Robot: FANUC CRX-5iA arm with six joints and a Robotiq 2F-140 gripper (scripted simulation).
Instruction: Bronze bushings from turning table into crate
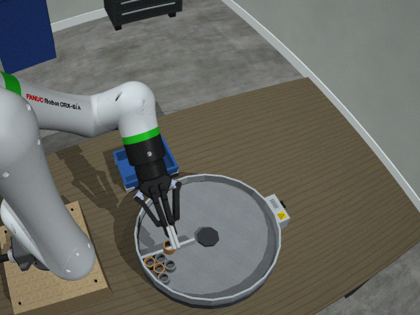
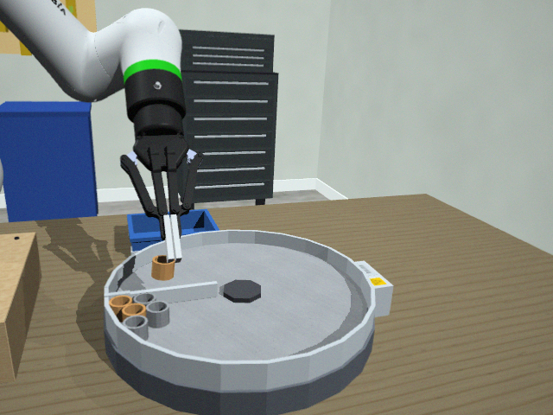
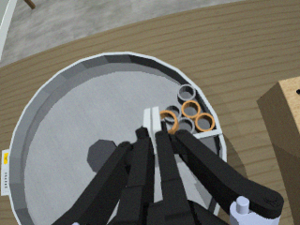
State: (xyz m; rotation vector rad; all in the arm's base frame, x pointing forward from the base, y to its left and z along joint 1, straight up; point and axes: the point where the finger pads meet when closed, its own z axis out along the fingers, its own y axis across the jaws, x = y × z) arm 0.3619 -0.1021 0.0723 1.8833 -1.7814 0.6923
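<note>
Right now my hand is 360 mm to the right of the crate, 140 mm above it and 20 mm short of it. Round my hand: grey turning table: 110 mm below, 110 mm ahead, 10 mm to the left.
</note>
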